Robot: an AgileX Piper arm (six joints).
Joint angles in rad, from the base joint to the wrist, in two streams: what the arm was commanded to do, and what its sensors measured. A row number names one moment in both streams.
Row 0, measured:
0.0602 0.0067 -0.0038 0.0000 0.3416 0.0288
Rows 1 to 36, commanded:
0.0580 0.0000 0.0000 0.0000 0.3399 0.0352
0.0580 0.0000 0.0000 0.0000 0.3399 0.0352
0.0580 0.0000 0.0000 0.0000 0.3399 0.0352
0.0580 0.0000 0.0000 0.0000 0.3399 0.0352
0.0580 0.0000 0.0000 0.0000 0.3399 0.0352
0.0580 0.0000 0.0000 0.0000 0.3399 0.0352
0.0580 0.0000 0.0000 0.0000 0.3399 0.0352
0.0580 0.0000 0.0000 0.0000 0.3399 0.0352
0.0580 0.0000 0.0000 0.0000 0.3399 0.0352
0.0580 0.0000 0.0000 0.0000 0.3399 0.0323
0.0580 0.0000 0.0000 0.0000 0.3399 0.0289
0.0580 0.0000 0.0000 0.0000 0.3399 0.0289
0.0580 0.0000 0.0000 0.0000 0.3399 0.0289
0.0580 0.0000 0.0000 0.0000 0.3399 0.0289
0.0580 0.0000 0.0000 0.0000 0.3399 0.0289
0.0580 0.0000 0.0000 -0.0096 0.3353 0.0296
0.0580 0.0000 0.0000 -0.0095 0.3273 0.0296
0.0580 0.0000 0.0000 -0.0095 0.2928 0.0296
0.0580 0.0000 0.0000 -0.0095 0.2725 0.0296
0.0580 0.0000 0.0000 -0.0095 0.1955 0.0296
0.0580 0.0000 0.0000 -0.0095 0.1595 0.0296
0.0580 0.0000 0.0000 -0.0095 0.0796 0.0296
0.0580 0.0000 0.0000 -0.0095 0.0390 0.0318
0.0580 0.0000 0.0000 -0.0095 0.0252 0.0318
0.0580 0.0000 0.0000 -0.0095 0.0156 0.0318
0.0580 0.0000 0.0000 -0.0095 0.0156 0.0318
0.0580 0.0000 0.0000 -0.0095 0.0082 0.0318
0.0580 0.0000 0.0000 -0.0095 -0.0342 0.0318
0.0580 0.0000 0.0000 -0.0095 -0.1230 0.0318
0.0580 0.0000 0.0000 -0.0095 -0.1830 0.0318
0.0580 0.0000 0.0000 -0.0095 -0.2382 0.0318
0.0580 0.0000 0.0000 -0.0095 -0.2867 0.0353
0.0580 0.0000 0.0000 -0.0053 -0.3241 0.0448
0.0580 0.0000 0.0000 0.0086 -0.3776 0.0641
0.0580 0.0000 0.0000 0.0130 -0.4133 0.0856
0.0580 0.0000 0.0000 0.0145 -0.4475 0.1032
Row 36, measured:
0.0602 0.0050 -0.0038 0.0000 -0.2793 0.0462
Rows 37 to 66, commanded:
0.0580 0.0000 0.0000 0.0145 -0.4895 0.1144
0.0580 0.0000 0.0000 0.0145 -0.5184 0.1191
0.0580 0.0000 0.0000 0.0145 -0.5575 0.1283
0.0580 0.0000 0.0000 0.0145 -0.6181 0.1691
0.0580 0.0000 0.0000 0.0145 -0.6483 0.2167
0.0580 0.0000 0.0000 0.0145 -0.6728 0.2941
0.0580 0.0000 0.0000 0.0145 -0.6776 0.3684
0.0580 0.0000 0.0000 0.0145 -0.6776 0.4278
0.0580 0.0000 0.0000 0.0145 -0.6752 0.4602
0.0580 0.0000 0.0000 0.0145 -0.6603 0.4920
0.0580 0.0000 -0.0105 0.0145 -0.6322 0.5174
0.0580 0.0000 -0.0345 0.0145 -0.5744 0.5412
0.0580 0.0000 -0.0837 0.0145 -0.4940 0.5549
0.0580 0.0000 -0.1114 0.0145 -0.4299 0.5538
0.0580 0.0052 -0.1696 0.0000 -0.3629 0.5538
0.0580 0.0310 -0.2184 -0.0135 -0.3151 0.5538
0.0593 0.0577 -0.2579 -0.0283 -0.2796 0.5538
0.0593 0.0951 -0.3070 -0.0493 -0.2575 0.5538
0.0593 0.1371 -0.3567 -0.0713 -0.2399 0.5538
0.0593 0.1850 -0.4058 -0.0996 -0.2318 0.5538
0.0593 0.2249 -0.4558 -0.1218 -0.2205 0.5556
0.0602 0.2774 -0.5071 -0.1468 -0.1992 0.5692
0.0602 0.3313 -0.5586 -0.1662 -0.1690 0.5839
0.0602 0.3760 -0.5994 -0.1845 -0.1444 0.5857
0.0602 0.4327 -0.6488 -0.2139 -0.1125 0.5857
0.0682 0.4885 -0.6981 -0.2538 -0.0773 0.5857
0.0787 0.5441 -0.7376 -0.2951 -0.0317 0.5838
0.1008 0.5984 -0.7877 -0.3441 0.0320 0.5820
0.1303 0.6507 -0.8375 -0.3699 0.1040 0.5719
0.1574 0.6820 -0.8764 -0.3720 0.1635 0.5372
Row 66, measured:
0.0813 0.5188 -0.7296 -0.2649 -0.0675 0.5790
